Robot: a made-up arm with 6 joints. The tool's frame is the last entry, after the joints. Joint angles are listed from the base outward. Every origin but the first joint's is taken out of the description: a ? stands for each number. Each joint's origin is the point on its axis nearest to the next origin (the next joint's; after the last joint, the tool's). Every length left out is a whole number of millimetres.
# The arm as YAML. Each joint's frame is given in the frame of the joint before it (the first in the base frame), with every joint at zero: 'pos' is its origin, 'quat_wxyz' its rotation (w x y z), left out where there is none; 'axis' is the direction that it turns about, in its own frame. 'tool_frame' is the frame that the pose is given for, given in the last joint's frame.
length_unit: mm
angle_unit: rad
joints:
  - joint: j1
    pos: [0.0, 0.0, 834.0]
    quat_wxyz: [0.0, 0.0, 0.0, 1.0]
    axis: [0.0, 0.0, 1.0]
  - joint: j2
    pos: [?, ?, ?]
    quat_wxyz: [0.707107, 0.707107, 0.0, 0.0]
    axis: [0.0, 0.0, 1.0]
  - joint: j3
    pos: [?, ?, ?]
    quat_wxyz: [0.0, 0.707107, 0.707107, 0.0]
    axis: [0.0, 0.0, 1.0]
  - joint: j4
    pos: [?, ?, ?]
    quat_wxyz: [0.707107, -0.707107, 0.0, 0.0]
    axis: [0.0, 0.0, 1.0]
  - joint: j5
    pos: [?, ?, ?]
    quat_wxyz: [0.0, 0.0, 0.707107, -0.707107]
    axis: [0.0, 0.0, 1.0]
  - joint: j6
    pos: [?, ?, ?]
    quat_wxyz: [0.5, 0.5, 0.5, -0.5]
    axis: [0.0, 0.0, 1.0]
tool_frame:
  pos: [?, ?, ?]
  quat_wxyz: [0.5, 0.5, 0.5, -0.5]
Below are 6 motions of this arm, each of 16 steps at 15 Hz.
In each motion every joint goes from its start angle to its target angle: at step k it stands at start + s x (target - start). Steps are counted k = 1, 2, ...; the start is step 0. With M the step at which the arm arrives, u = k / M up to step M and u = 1 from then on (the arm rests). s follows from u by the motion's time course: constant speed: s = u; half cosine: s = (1 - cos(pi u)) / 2; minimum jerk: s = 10 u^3 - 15 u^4 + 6 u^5.
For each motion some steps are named. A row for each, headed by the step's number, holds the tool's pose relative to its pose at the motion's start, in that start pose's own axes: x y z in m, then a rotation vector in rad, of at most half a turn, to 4 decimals.
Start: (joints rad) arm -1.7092 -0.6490 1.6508 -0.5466 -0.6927 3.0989
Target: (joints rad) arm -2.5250 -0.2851 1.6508 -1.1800 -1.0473 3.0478
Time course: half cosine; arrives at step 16
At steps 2, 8, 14, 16:
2: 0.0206 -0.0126 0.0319 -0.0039 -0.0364 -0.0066
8: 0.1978 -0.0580 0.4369 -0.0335 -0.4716 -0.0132
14: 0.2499 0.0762 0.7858 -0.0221 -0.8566 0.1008
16: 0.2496 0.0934 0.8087 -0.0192 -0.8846 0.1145

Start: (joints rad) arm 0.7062 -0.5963 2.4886 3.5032 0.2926 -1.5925
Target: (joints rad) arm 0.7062 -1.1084 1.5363 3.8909 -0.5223 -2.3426
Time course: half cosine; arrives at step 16
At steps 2, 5, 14, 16:
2: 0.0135 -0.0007 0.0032 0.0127 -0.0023 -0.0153
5: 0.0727 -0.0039 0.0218 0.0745 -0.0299 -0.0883
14: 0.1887 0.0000 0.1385 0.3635 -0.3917 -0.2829
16: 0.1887 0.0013 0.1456 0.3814 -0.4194 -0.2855

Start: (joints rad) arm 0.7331 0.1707 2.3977 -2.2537 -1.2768 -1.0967
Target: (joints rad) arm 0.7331 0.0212 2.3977 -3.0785 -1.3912 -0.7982
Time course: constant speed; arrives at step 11
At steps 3, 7, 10, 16:
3: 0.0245 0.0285 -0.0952 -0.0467 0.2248 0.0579
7: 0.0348 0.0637 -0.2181 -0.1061 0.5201 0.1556
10: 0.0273 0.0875 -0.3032 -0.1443 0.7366 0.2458
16: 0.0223 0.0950 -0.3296 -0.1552 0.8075 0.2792

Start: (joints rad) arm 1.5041 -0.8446 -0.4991 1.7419 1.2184 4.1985
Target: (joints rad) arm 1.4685 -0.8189 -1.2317 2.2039 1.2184 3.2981
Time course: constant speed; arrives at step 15
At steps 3, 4, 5, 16:
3: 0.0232 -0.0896 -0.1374 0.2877 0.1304 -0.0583
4: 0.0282 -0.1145 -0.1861 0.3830 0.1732 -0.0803
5: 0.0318 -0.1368 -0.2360 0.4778 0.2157 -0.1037
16: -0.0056 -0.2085 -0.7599 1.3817 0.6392 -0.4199

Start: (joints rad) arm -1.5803 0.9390 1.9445 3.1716 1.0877 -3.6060
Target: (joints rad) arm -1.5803 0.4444 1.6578 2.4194 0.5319 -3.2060
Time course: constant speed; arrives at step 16
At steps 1, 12, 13, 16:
1: -0.0228 0.0214 0.0203 -0.0024 -0.0249 0.0579
12: -0.3577 0.2023 0.2304 0.0460 -0.3857 0.6116
13: -0.3940 0.2121 0.2471 0.0584 -0.4238 0.6531
16: -0.5063 0.2341 0.2938 0.1049 -0.5400 0.7675

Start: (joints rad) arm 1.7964 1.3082 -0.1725 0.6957 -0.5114 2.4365
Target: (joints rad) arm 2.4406 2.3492 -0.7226 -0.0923 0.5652 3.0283
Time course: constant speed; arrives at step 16
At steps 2, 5, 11, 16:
2: 0.1237 -0.1267 0.1469 -0.1092 -0.0906 -0.0750
5: 0.2745 -0.2319 0.4089 -0.2267 -0.2183 -0.1391
11: 0.4246 -0.1366 0.9436 -0.3697 -0.4030 -0.0661
16: 0.3615 0.1713 1.2574 -0.5139 -0.4650 0.1917

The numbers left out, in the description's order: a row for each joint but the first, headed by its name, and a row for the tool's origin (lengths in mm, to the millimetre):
j2: -219.0 0.0 0.0
j3: 0.0 544.0 0.0
j4: 227.0 -840.0 0.0
j5: 0.0 0.0 0.0
j6: 0.0 266.0 0.0
tool: 0.0 0.0 0.0

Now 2 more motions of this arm.
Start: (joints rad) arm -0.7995 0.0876 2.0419 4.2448 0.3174 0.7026
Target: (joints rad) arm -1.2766 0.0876 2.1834 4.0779 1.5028 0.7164
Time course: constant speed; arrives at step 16
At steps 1, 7, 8, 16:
1: -0.0057 -0.0003 0.0086 -0.0160 -0.0513 -0.0323
7: -0.0642 0.0029 0.0541 -0.0983 -0.3651 -0.2110
8: -0.0778 0.0042 0.0601 -0.1096 -0.4182 -0.2384
16: -0.2204 0.0172 0.0830 -0.1728 -0.8480 -0.4378

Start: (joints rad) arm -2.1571 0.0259 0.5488 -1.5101 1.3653 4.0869
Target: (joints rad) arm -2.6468 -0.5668 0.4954 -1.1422 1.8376 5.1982
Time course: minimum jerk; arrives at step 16
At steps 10, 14, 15, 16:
10: -0.0301 0.1956 -0.7262 -0.4391 0.6539 0.5449
14: -0.1687 0.2961 -0.9185 -0.5124 0.7733 0.8472
15: -0.1775 0.3017 -0.9271 -0.5146 0.7775 0.8642
16: -0.1789 0.3026 -0.9285 -0.5149 0.7782 0.8669

